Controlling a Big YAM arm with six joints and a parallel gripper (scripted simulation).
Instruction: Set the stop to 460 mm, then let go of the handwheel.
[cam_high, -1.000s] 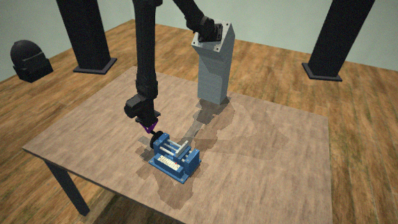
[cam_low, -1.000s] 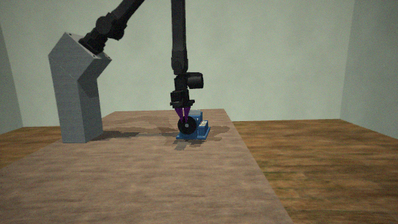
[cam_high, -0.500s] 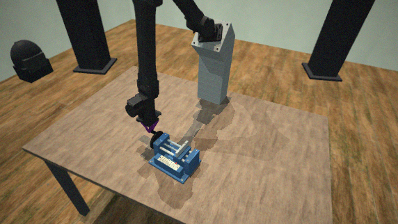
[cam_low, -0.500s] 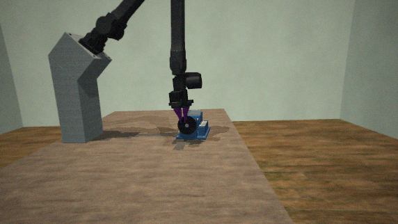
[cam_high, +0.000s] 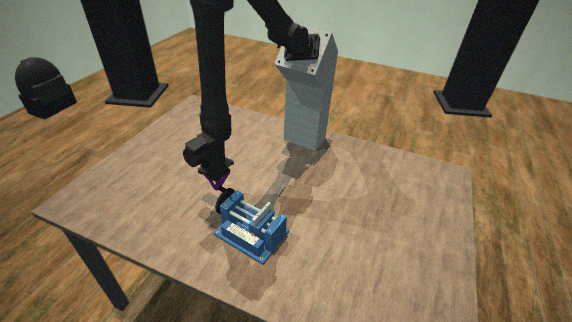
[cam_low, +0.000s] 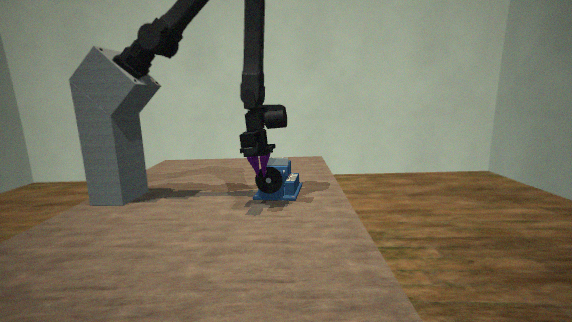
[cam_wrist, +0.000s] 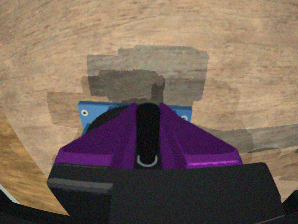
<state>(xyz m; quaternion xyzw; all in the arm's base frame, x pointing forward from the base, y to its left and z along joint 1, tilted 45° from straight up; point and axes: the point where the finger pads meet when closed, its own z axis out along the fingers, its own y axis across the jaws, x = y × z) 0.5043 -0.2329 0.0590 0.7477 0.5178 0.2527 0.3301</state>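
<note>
Now: the stop fixture 110 mm ahead of my hand, 160 mm to the left of it and 10 mm below it. From my hand the other things lie so: black handwheel 20 mm ahead, 20 mm to the left, 10 mm below; then dark handle 10 mm ahead, 10 mm to the left.
</note>
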